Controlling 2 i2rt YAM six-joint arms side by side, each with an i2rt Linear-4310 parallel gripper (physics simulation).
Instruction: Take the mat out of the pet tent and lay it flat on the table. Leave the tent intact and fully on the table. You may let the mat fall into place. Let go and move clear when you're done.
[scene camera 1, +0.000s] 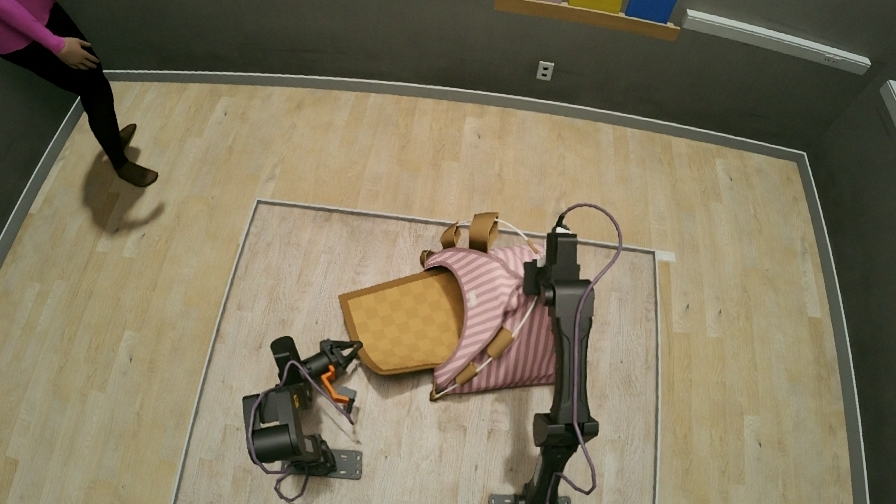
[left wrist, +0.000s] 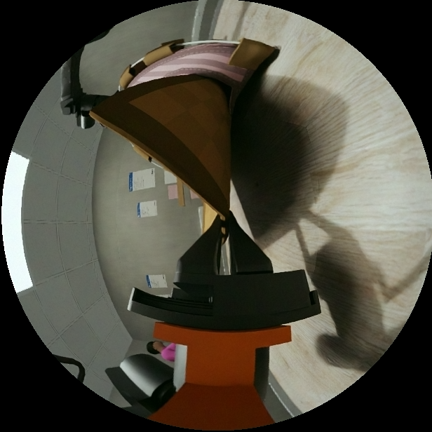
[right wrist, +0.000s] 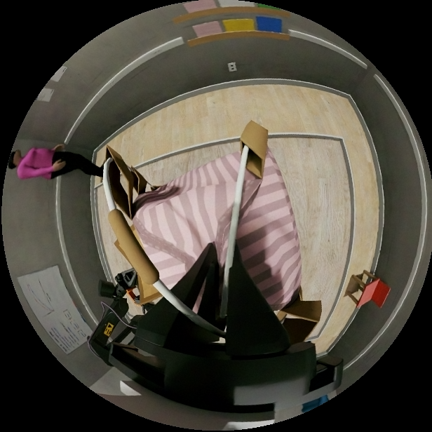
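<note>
The tan checkered mat (scene camera 1: 401, 319) (left wrist: 185, 130) sticks well out of the tent's opening at the left, raised above the table (scene camera 1: 300, 238); its far end is hidden inside. The pink striped pet tent (scene camera 1: 485, 275) (left wrist: 200, 62) (right wrist: 195, 215) is on the table, with white poles and tan sleeves. My left gripper (scene camera 1: 360, 346) (left wrist: 225, 214) is shut on the mat's near edge. My right gripper (scene camera 1: 532, 277) (right wrist: 223, 244) is shut on the tent's pole at the top, above the fabric.
The right arm (scene camera 1: 571, 351) reaches over the tent's right part and hides some of it. The left arm (scene camera 1: 275, 426) is folded at the lower left. A tan loop (scene camera 1: 483, 231) stands up by the tent's far edge. A person (scene camera 1: 100, 94) stands beyond the table.
</note>
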